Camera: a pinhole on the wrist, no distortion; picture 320 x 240 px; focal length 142.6 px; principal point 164.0 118.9 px. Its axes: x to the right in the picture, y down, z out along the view. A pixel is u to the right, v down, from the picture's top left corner.
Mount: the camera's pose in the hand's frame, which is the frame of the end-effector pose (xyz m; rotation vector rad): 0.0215 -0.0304 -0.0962 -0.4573 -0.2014 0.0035
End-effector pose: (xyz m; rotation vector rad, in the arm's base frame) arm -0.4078 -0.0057 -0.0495 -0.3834 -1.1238 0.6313
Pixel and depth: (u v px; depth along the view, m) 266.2 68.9 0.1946
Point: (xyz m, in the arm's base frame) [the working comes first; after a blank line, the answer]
In the camera's frame: 0.1395 -0.0682 0.1946

-0.4948 0.0667 0.0858
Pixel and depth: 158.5 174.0 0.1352
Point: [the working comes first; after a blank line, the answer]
In the camera's frame: -0.0052 0.0522 0.1352

-0.4292 0.0472 -0.0995
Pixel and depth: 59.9 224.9 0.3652
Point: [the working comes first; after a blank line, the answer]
In the camera's frame: -0.2666 0.2715 0.3652

-0.6415 0.0766 -0.4507
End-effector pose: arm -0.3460 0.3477 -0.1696 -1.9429 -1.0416 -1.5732
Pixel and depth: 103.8 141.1 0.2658
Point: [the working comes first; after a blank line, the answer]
In the camera's frame: -0.1122 0.0414 0.2658

-0.2039 0.3058 -0.3128
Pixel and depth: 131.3 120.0 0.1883
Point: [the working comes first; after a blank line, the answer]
In the camera's frame: -0.0432 0.0015 0.1883

-0.2726 0.3432 -0.2338
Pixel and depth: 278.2 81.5 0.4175
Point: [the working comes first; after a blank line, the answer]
In the camera's frame: 0.3344 -0.1095 0.4175

-0.0298 0.6564 -0.0096
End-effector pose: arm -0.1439 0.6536 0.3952 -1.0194 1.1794 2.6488
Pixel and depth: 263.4 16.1 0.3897
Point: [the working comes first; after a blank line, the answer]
In the camera's frame: 0.2716 -0.2809 0.3897

-0.4986 0.9717 0.4174
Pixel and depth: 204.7 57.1 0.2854
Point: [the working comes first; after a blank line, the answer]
In the camera's frame: 0.0815 -0.1237 0.2854

-0.2940 0.8076 0.4719
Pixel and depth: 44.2 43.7 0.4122
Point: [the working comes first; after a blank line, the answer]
In the camera's frame: -0.3463 -0.2174 0.4122

0.0315 0.9777 0.7419
